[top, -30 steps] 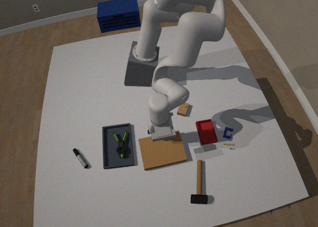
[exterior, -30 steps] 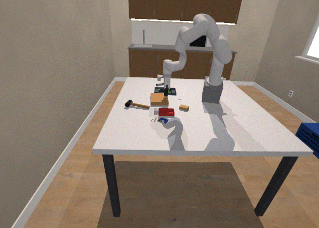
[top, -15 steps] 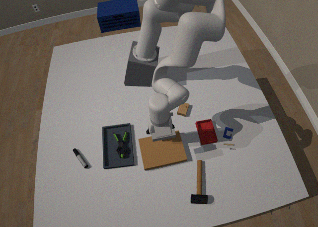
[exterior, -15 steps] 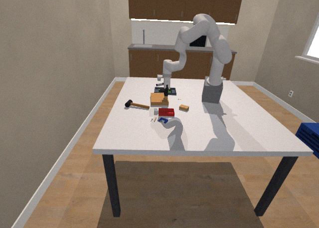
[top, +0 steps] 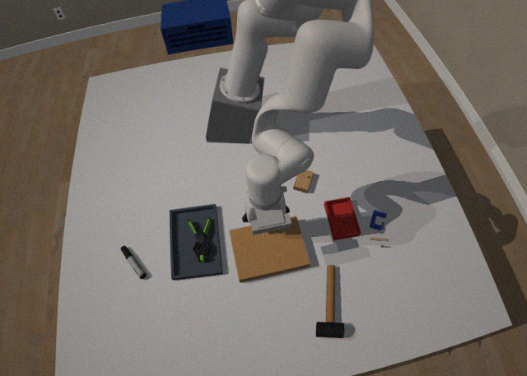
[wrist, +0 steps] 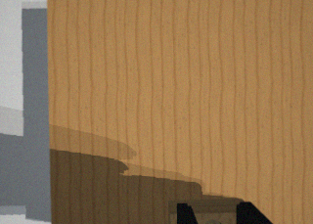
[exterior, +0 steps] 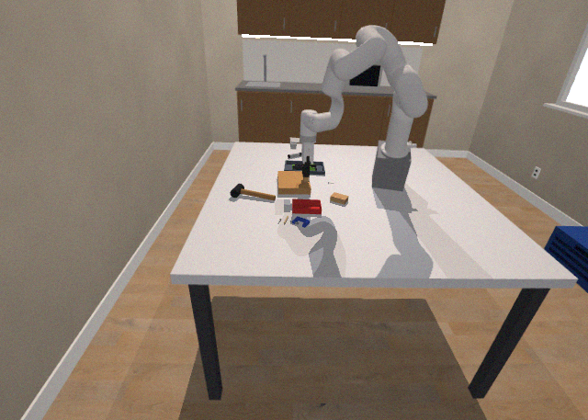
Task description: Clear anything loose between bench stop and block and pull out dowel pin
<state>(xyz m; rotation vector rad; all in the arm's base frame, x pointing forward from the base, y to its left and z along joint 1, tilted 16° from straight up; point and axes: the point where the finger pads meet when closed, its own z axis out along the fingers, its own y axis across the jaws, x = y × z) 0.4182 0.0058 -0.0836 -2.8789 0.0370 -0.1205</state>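
The dowel pin is 20 mm below my hand. Round my hand: red box 20 mm ahead, 230 mm to the left, 70 mm below; then grey tray 20 mm behind, 210 mm to the right, 70 mm below; then small wooden block 30 mm below.
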